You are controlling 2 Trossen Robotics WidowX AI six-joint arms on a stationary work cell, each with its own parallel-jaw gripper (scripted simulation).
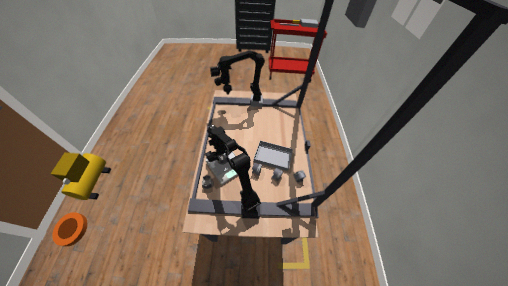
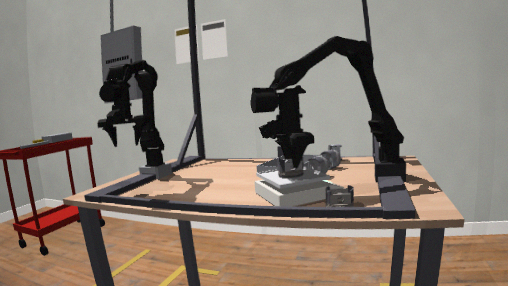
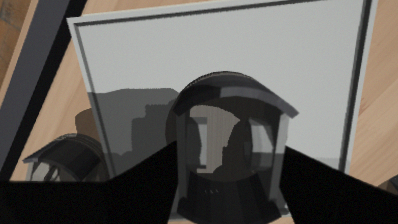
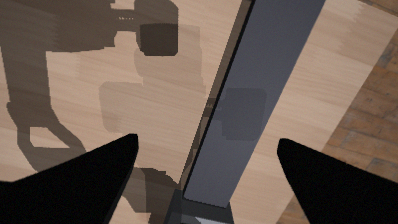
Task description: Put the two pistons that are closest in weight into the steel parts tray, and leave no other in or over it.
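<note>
Image 1 gives me a steel parts tray [image 1: 269,154]. Image 2 has my right gripper [image 2: 126,146] as well as my left gripper [image 2: 292,166]. I find the left gripper again at [image 3: 226,149], while my right gripper [image 4: 208,143] is visible too, and in image 4 the steel parts tray is out of frame.
</note>
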